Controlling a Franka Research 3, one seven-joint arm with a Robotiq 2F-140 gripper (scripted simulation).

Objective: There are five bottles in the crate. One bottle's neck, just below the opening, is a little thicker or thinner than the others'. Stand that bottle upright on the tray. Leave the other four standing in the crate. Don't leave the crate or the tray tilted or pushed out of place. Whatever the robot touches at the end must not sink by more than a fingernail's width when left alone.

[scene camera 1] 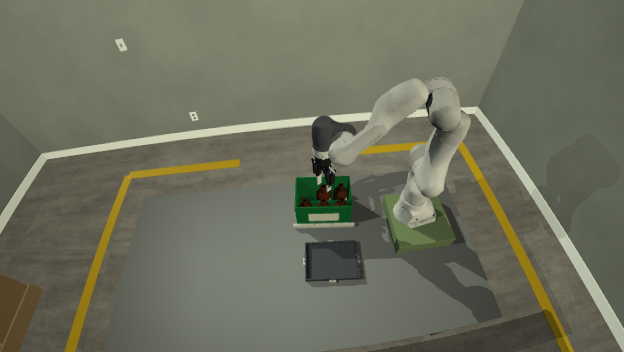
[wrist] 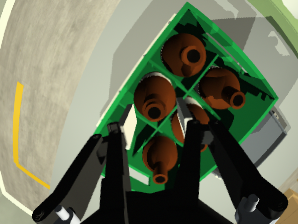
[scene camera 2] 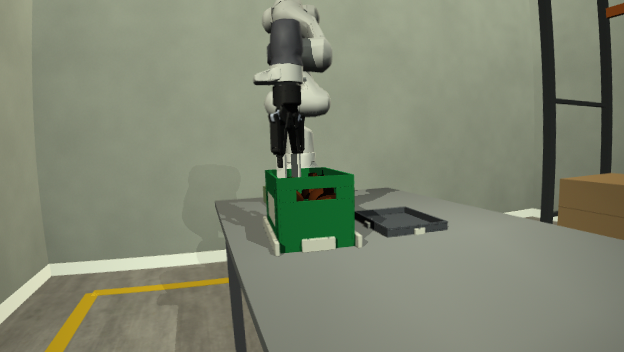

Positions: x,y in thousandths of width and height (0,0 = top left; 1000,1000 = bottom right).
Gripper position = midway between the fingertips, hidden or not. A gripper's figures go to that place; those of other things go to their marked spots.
Scene:
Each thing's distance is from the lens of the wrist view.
my gripper (wrist: 525,493): 21 cm
dark grey tray (wrist: 891,618): 54 cm
green crate (wrist: 874,435): 28 cm
The marked spots on the green crate and the dark grey tray are 28 cm apart.

